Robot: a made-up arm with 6 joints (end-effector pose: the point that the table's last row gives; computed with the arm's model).
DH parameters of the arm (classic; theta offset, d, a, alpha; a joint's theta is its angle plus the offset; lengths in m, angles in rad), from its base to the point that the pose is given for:
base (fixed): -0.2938 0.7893 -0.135 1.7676
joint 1: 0 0.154 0.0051 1.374
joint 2: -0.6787 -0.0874 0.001 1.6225
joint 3: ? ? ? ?
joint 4: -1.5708 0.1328 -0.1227 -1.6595
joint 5: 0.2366 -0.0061 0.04 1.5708
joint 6: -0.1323 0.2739 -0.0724 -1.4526
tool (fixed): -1.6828 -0.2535 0 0
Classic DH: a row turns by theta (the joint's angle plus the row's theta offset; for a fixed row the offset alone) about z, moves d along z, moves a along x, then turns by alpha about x.
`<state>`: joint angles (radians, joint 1 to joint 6).
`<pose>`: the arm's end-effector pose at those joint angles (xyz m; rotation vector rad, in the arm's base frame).
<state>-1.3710 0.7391 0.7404 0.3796 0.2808 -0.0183</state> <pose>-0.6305 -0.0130 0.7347 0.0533 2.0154 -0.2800</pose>
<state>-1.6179 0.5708 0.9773 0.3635 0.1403 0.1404</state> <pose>-0.5988 -0.0938 0.9842 -0.0371 2.5067 -0.1815</pose>
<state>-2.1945 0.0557 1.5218 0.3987 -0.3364 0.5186</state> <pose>-0.2096 -0.4897 1.1184 0.8199 -2.9005 -0.4473</pose>
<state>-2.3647 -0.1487 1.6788 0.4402 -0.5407 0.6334</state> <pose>-0.1287 -0.6011 0.9798 1.0374 -2.7596 -0.7620</pose>
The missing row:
joint 3: -1.4987 0.2231 -0.2101 -2.1942
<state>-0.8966 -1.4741 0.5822 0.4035 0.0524 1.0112</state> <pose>-0.6358 -0.0741 0.6656 1.0104 1.8263 1.1961</pose>
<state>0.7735 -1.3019 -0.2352 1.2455 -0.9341 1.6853</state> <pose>-0.0011 0.3223 0.5966 2.1636 0.7419 0.1975</pose>
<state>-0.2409 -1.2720 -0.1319 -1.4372 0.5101 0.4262</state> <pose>-0.1054 0.0520 0.5157 -1.1294 -0.0086 1.4791</pose>
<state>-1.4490 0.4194 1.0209 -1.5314 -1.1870 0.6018</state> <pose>-0.1936 -0.2302 0.5662 -1.1765 1.1685 0.9251</pose>
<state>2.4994 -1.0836 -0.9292 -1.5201 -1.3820 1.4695</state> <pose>-0.3480 0.2785 0.6679 0.4934 2.4622 -1.4014</pose>
